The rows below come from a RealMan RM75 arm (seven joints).
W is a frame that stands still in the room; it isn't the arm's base.
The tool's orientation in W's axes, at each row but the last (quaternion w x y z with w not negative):
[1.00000, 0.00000, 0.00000, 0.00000]
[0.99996, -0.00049, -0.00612, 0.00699]
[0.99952, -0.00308, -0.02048, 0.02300]
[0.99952, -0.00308, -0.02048, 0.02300]
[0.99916, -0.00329, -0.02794, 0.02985]
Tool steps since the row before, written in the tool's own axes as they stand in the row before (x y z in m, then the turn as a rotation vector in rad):
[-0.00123, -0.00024, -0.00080, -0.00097, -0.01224, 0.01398]
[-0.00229, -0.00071, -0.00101, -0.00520, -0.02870, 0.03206]
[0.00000, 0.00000, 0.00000, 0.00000, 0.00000, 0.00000]
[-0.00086, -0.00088, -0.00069, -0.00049, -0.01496, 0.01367]
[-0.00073, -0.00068, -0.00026, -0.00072, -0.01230, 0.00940]
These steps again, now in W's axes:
[-0.00123, -0.00024, -0.00080, -0.00097, -0.01224, 0.01398]
[-0.00227, -0.00074, -0.00104, -0.00519, -0.02874, 0.03202]
[0.00000, 0.00000, 0.00000, 0.00000, 0.00000, 0.00000]
[-0.00079, -0.00092, -0.00072, -0.00036, -0.01490, 0.01374]
[-0.00067, -0.00072, -0.00029, -0.00051, -0.01227, 0.00945]

